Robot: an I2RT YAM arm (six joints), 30 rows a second.
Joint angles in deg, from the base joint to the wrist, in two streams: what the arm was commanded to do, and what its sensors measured. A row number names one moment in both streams.
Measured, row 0:
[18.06, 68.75, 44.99, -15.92, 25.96, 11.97]
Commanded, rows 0 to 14:
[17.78, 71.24, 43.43, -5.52, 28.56, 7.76]
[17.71, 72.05, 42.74, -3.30, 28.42, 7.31]
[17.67, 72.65, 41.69, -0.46, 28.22, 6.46]
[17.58, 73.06, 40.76, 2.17, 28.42, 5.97]
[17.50, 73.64, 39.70, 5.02, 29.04, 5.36]
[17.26, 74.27, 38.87, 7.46, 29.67, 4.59]
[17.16, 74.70, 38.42, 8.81, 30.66, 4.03]
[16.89, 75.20, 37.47, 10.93, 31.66, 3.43]
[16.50, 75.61, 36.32, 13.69, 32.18, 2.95]
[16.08, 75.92, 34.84, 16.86, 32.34, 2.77]
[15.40, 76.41, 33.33, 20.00, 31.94, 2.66]
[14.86, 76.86, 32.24, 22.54, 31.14, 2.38]
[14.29, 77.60, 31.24, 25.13, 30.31, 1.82]
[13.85, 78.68, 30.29, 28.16, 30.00, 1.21]
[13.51, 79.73, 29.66, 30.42, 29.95, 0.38]
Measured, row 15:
[14.33, 77.80, 31.94, 18.87, 29.80, 3.11]
